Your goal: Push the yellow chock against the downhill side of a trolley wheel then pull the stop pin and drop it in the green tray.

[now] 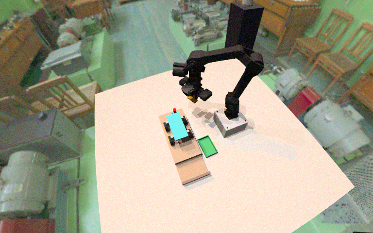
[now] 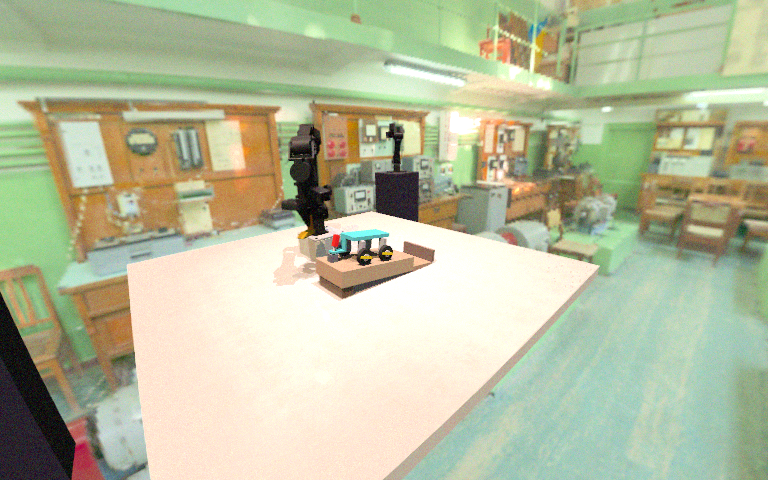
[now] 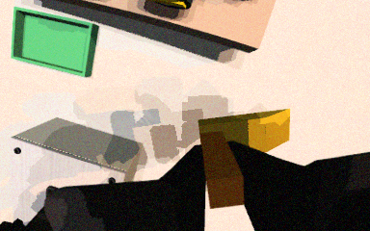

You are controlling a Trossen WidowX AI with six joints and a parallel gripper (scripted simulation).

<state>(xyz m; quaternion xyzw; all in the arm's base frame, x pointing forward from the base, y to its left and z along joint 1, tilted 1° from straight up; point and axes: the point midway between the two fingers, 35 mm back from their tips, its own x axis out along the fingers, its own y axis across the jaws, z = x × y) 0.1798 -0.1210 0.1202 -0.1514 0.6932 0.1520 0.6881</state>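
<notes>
The stop pin lies 130 mm ahead of my gripper tip, 10 mm to the left of it and 40 mm below it. Also, from my gripper tip: trolley: 150 mm ahead, 110 mm to the left, 60 mm below; then yellow chock: 10 mm ahead, 20 mm to the right, 10 mm below; then brown ramp: 150 mm ahead, 120 mm to the left, 130 mm below.
</notes>
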